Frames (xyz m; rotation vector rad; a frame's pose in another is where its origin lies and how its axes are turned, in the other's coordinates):
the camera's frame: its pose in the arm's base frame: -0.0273 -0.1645 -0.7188 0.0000 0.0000 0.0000
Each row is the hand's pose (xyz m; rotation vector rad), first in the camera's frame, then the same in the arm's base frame.
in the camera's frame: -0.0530 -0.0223 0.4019 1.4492 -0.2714 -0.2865
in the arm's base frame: -0.0803 -0.1868 -0.3169 1.4492 -0.2714 -0.2865
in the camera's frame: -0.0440 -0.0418 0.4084 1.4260 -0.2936 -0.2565
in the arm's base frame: -0.0713 -0.2063 -0.3104 1.4260 -0.2936 -0.2565
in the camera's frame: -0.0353 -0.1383 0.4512 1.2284 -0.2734 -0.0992
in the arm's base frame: -0.0626 -0.3028 -0.2676 1.2284 -0.2734 -0.0992
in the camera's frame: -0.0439 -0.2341 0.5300 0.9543 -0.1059 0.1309
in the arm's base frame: -0.0712 -0.3986 -0.1888 0.9543 -0.1059 0.1309
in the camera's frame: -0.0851 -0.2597 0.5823 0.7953 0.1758 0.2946
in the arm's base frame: -0.1124 -0.4242 -0.1365 0.7953 0.1758 0.2946
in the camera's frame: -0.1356 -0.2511 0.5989 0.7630 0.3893 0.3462
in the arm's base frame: -0.1629 -0.4156 -0.1199 0.7630 0.3893 0.3462
